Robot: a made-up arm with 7 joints.
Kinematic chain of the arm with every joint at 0, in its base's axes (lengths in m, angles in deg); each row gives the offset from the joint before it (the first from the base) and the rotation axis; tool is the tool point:
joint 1: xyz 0 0 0 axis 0 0.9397 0.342
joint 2: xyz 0 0 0 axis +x
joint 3: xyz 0 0 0 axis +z
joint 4: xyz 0.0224 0 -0.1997 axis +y
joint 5: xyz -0.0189 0 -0.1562 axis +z
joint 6: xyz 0 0 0 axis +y
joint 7: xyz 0 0 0 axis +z
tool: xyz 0 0 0
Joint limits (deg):
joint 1: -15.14..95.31
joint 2: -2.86..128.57
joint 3: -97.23..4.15
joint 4: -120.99..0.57
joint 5: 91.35..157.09
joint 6: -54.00..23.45
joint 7: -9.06..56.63
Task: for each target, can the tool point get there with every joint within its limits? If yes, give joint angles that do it. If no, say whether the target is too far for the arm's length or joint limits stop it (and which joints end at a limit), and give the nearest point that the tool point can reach.
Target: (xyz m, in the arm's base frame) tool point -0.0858 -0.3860 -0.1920
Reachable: no: too far | nearest point -0.1216 -0.2128 -0.1505 | short by 0.182 m
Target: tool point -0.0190 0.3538 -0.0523
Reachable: yes | joints 10.03 85.96 -68.54 -9.64 105.25 16.90 32.93
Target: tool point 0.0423 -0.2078 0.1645
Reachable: no: joint limits stop it (at a limit: joint 1, joint 2, joint 3, joint 4) | nearest point -0.0587 -0.2011 -0.0451 | short by 0.233 m
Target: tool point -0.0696 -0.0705 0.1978
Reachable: no: joint limits stop it (at a limit: joint 1, joint 3, joint 4) | nearest point -0.2104 -0.0107 0.0392 | short by 0.220 m
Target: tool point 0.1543 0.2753 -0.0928
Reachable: yes | joints -2.46 75.71 -10.58 -60.40 115.00 -24.07 2.19
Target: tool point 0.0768 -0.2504 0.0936
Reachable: no: joint limits stop it (at a limit: joint 1, joint 2, joint 3, joint 4) | nearest point -0.0587 -0.2011 -0.0451 | short by 0.200 m
